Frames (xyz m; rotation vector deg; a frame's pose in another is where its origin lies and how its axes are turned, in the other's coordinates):
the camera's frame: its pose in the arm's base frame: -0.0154 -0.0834 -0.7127 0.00 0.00 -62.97
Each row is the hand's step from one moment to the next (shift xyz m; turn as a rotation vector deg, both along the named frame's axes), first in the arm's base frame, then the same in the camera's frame.
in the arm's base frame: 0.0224 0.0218 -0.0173 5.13 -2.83 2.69
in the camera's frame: -0.0092 0.0299 -0.0173 4.85 3.28 2.69
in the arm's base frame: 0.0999 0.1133 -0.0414 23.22 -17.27 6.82
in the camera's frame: -0.0555 0.1405 -0.0414 25.94 12.84 6.82
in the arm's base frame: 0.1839 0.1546 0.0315 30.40 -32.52 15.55
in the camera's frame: -0.0541 0.2341 0.0315 42.78 12.30 15.55
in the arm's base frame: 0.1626 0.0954 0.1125 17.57 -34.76 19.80
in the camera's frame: -0.0111 0.1882 0.1125 38.95 -0.15 19.80
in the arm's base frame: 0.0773 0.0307 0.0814 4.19 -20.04 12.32
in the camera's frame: 0.0078 0.0828 0.0814 19.76 -5.37 12.32
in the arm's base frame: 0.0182 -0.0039 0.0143 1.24 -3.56 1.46
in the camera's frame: 0.0117 0.0144 0.0143 3.73 -0.51 1.46
